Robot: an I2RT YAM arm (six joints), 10 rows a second.
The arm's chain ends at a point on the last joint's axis. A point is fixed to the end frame.
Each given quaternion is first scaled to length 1.
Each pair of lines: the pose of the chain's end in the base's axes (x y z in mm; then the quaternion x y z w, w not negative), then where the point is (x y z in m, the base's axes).
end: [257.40 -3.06 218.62 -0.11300 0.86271 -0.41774 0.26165]
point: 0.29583 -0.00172 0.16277
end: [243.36 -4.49 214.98 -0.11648 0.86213 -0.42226 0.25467]
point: 0.28103 -0.00389 0.15860
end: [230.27 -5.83 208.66 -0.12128 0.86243 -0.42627 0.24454]
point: 0.26676 -0.00596 0.15151
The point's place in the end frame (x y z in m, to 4 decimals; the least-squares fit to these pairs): -0.0128 0.0453 0.0488
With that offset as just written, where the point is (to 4 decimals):
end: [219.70 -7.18 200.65 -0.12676 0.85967 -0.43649 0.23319]
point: 0.2550 -0.0089 0.1428
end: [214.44 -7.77 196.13 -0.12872 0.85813 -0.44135 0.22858]
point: 0.2493 -0.0103 0.1380
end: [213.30 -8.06 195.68 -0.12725 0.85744 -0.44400 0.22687]
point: 0.2481 -0.0111 0.1376
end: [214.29 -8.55 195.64 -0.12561 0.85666 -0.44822 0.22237]
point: 0.2488 -0.0123 0.1374
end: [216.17 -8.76 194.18 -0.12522 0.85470 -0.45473 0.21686]
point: 0.2503 -0.0136 0.1358
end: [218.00 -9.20 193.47 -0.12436 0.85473 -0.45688 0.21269]
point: 0.2517 -0.0145 0.1349
